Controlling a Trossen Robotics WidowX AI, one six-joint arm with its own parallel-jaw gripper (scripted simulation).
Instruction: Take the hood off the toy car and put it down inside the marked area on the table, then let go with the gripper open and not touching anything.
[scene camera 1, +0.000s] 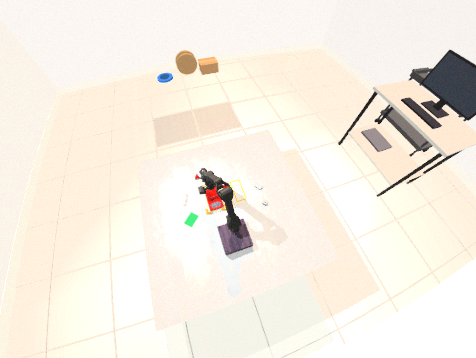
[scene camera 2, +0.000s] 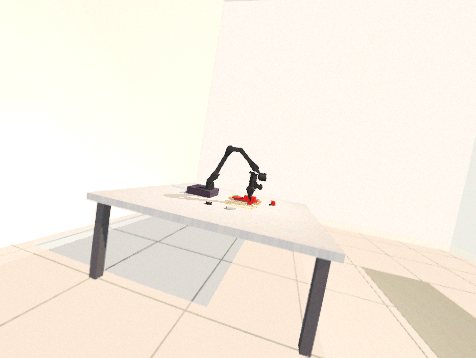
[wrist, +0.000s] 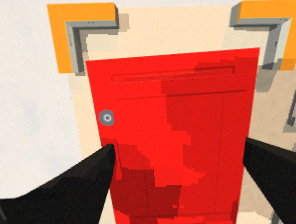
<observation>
My gripper (wrist: 174, 146) is open, holding nothing. I also see a toy car hood (wrist: 181, 137).
</observation>
